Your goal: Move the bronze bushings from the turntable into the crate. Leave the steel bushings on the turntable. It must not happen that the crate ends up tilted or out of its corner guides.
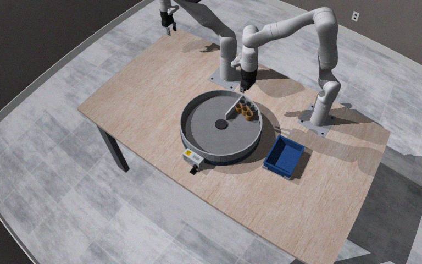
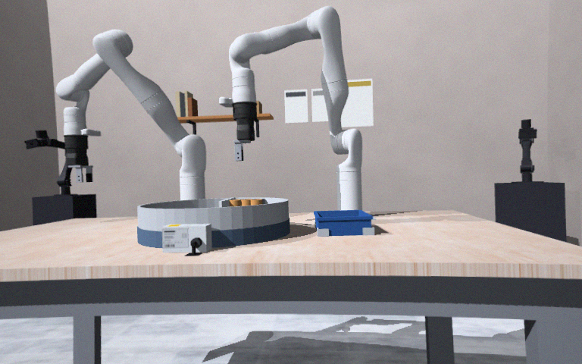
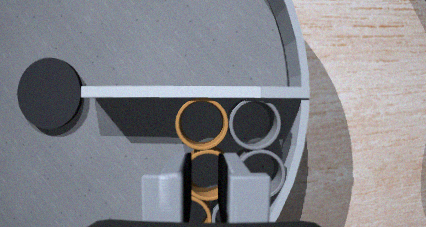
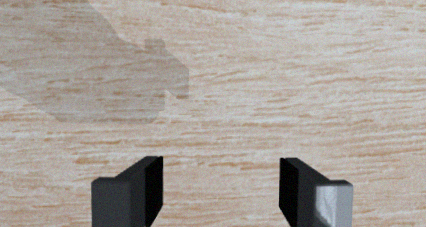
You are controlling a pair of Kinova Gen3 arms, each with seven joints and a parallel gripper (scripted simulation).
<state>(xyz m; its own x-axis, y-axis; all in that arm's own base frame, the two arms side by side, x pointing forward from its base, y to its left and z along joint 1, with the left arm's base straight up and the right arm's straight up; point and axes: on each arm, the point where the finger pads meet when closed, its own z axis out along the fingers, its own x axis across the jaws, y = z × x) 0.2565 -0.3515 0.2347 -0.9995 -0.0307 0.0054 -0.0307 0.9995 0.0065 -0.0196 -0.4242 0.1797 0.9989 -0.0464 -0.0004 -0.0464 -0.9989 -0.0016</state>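
My left gripper is now 180 mm above the turntable, 130 mm short of it and 40 mm to the left of it. Also, from my left hand: blue crate 310 mm to the left, 210 mm below, 110 mm ahead.
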